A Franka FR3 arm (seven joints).
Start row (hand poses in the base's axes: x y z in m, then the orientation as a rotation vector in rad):
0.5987 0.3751 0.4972 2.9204 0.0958 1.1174
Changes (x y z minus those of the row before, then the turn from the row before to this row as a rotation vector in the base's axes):
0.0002 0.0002 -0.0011 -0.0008 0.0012 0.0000
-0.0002 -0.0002 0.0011 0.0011 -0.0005 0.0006
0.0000 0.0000 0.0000 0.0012 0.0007 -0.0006
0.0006 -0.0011 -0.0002 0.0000 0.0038 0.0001
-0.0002 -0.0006 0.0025 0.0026 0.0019 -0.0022
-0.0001 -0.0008 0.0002 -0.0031 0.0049 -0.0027
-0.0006 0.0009 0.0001 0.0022 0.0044 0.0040
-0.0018 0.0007 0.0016 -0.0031 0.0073 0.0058
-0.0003 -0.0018 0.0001 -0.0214 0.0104 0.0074
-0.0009 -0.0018 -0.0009 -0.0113 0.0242 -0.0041
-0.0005 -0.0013 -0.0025 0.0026 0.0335 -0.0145
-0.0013 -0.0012 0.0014 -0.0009 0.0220 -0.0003
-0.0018 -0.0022 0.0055 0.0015 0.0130 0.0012
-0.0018 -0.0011 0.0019 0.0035 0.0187 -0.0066
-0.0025 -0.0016 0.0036 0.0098 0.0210 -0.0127
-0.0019 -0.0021 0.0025 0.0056 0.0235 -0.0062
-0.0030 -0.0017 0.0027 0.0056 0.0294 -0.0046
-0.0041 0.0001 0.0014 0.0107 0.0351 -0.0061
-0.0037 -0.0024 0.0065 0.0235 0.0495 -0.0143
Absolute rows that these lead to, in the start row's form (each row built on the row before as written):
0.5989 0.3753 0.4961 2.9204 0.0962 1.1154
0.5987 0.3751 0.4972 2.9212 0.0965 1.1166
0.5987 0.3751 0.4972 2.9225 0.0950 1.1160
0.5993 0.3740 0.4970 2.9248 0.0952 1.1105
0.5991 0.3734 0.4995 2.9276 0.0906 1.1084
0.5990 0.3726 0.4997 2.9270 0.0883 1.0998
0.5984 0.3735 0.4998 2.9326 0.0931 1.0947
0.5966 0.3742 0.5014 2.9357 0.1033 1.0837
0.5963 0.3724 0.5015 2.9247 0.1252 1.0615
0.5954 0.3706 0.5006 2.9271 0.1253 1.0217
0.5949 0.3693 0.4981 2.9438 0.1037 0.9719
0.5936 0.3681 0.4995 2.9541 0.1044 0.9393
0.5918 0.3659 0.5050 2.9622 0.1059 0.9208
0.5900 0.3648 0.5069 2.9730 0.0951 0.8936
0.5875 0.3632 0.5105 2.9890 0.0726 0.8641
0.5856 0.3611 0.5130 3.0032 0.0615 0.8301
0.5826 0.3594 0.5157 3.0198 0.0529 0.7871
0.5785 0.3595 0.5171 3.0425 0.0401 0.7363
0.5748 0.3571 0.5236 -3.0618 -0.0101 -0.6615

